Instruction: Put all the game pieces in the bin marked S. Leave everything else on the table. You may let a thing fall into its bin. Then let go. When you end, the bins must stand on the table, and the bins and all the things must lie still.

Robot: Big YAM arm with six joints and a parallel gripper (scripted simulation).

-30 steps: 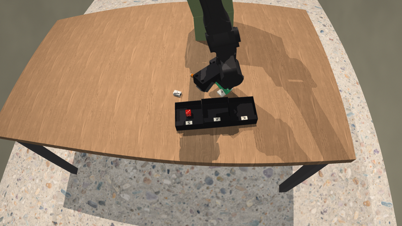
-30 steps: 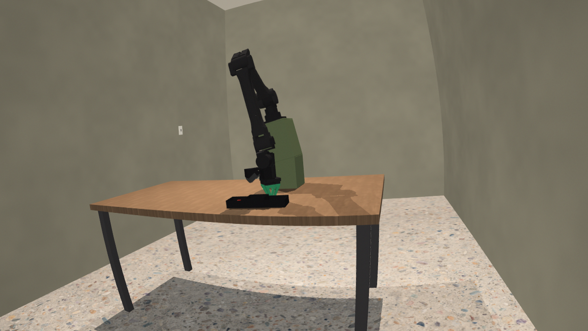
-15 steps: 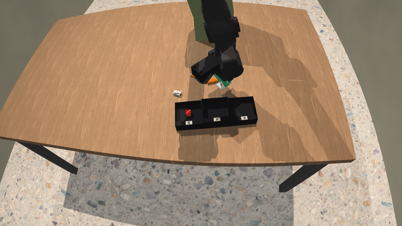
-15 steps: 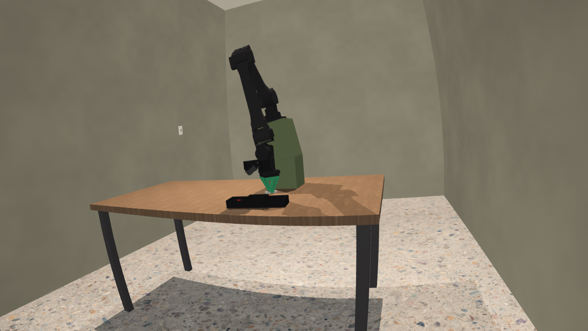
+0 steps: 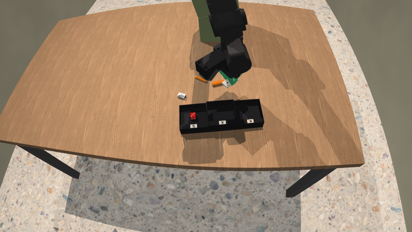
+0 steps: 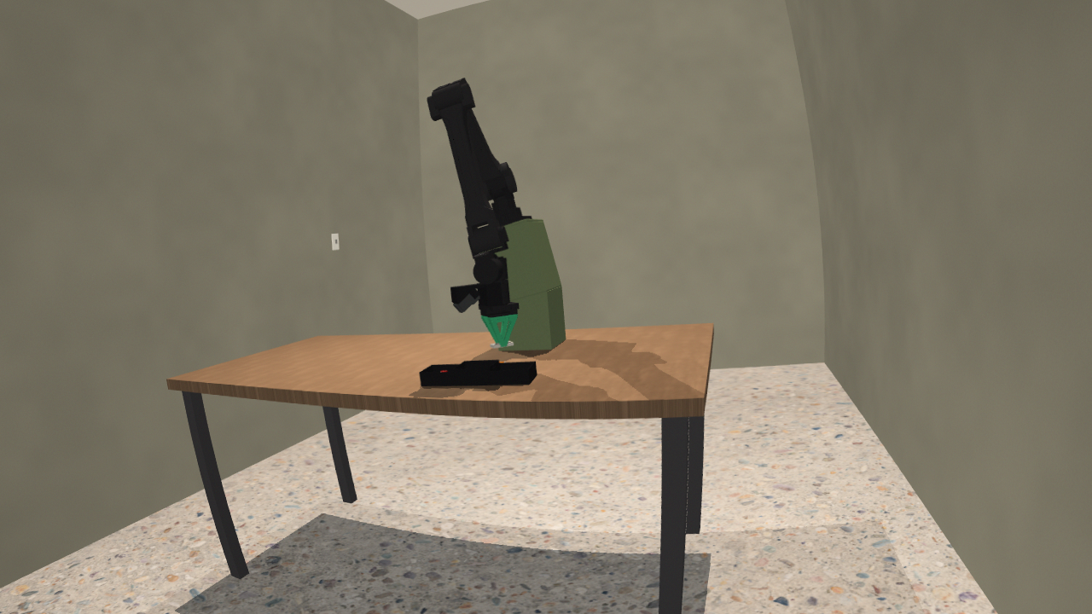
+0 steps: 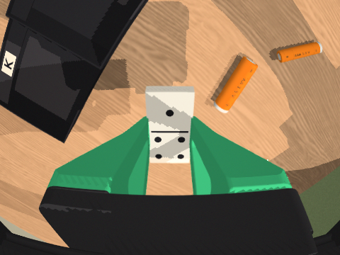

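My hand is right at the white domino. The rest, counted from my hand: red die 110 mm ahead, 100 mm to the right, 60 mm below; then black bin marked S 100 mm ahead, 50 mm below, 20 mm to the right; then orange cylinder 110 mm to the right, 70 mm below, 50 mm behind.
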